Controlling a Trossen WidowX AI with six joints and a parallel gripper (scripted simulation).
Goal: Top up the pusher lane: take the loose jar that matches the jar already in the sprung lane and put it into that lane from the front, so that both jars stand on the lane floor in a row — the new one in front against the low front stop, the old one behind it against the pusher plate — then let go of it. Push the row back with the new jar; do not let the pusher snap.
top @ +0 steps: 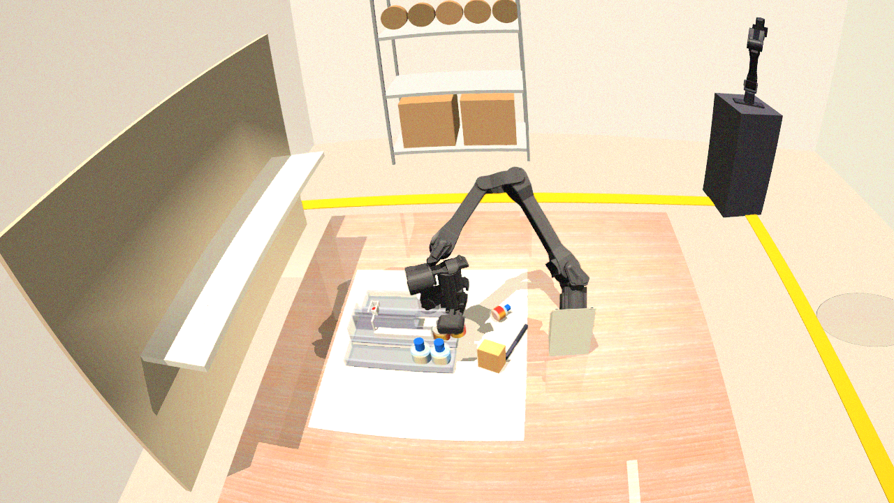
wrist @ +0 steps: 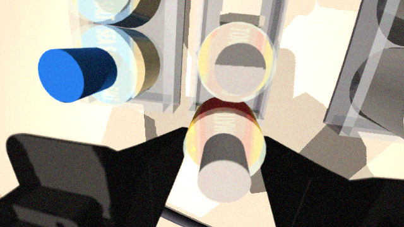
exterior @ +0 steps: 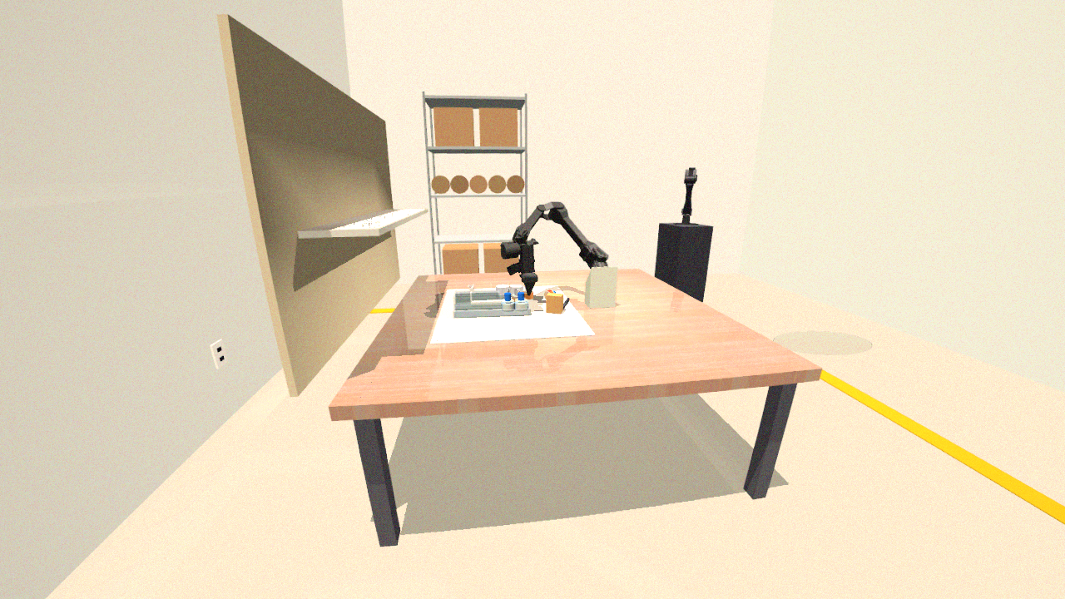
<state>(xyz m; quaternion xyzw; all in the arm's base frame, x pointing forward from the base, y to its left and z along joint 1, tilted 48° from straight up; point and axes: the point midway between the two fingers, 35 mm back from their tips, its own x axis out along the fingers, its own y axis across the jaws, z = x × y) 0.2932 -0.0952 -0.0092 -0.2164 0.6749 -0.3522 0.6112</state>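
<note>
Right now my gripper tip is 100 mm to the right of the orange box, 80 mm past it and 20 mm above it. Round my gripper tip: blue-lidded jar 130 mm behind, 80 mm to the right, 30 mm below; then black rod 150 mm behind, 50 mm below, 30 mm to the left; then lane rack 170 mm ahead, 50 mm to the right, 30 mm below.
</note>
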